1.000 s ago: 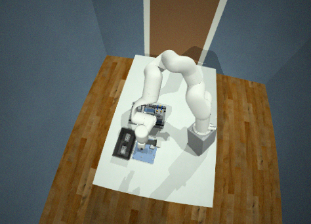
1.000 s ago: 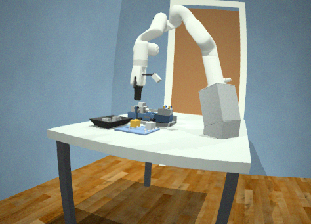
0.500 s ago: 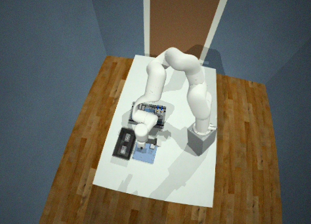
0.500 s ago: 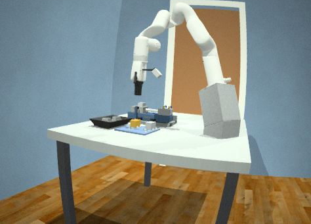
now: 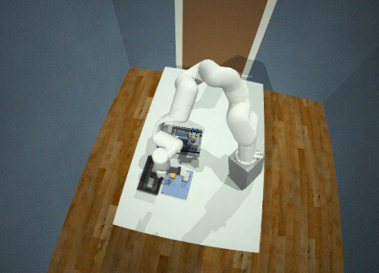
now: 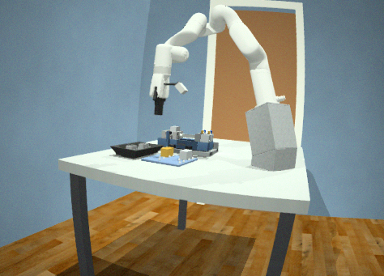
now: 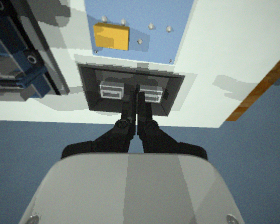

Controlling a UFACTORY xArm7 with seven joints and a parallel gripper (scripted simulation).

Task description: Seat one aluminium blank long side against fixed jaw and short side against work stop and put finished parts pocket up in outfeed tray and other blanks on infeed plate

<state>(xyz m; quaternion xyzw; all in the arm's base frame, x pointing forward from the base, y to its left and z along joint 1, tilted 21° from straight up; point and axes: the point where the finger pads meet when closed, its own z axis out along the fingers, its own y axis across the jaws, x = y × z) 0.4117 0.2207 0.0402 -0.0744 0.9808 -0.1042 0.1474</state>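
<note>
Now: hand 11 cm short of the fixed jaw, 28 cm to the left of it and 13 cm above it. Also, from my hand: blue infeed plate 6 cm behind, 1 cm to the right, 20 cm below; then vise 1 cm ahead, 29 cm to the right, 16 cm below; then brass blank 2 cm behind, 5 cm to the right, 18 cm below.
</note>
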